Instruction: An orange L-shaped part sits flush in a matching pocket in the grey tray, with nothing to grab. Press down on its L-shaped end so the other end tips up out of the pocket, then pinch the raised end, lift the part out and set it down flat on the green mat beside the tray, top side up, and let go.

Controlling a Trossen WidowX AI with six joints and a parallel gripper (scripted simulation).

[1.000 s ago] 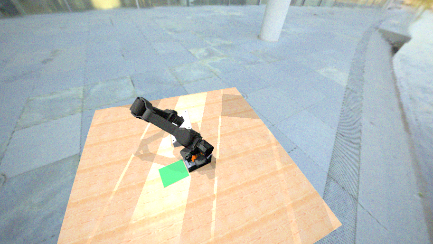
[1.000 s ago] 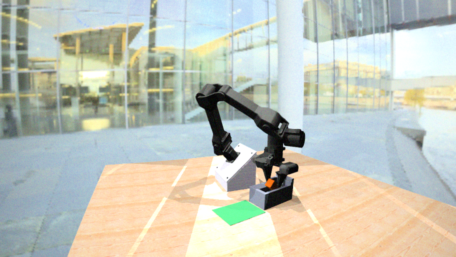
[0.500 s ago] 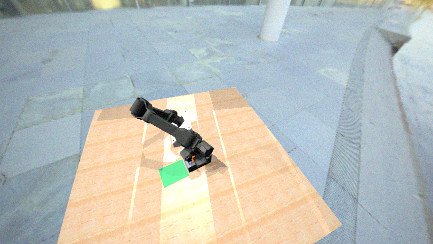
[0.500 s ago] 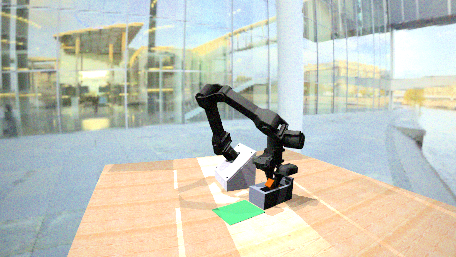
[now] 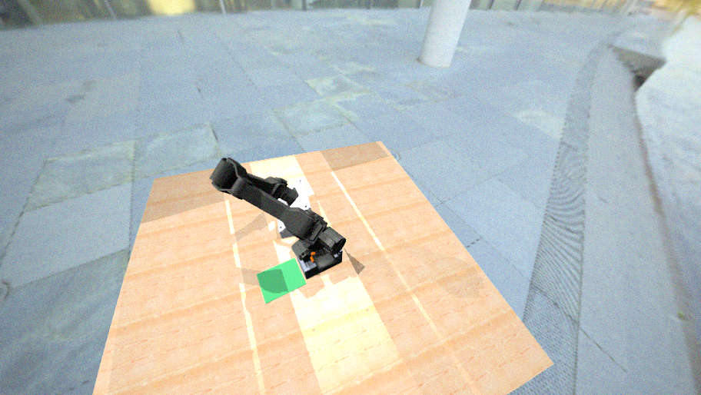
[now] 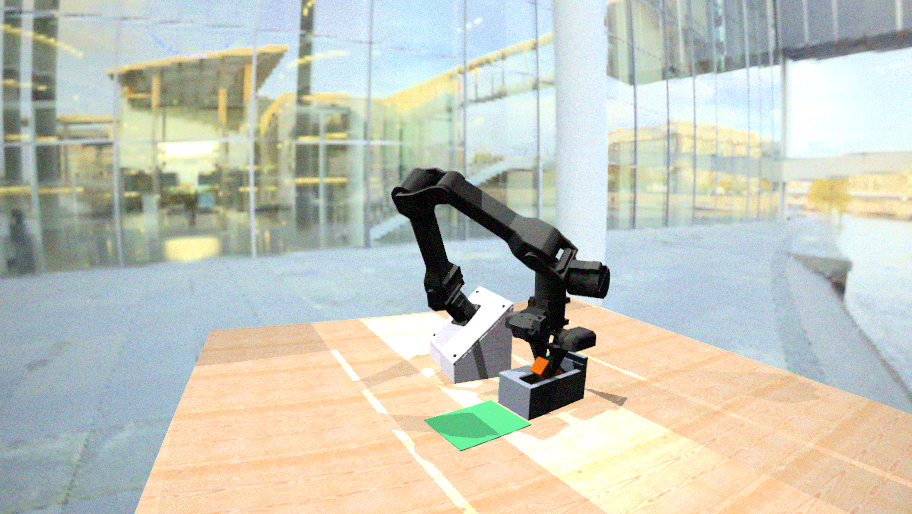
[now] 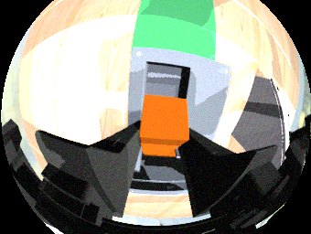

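Now: the green mat 10 mm behind my gripper tip, 150 mm to the right of it and 80 mm below it. The rest, counted from my gripper tip: orange L-shaped part: 20 mm behind, 30 mm to the left, 30 mm below.
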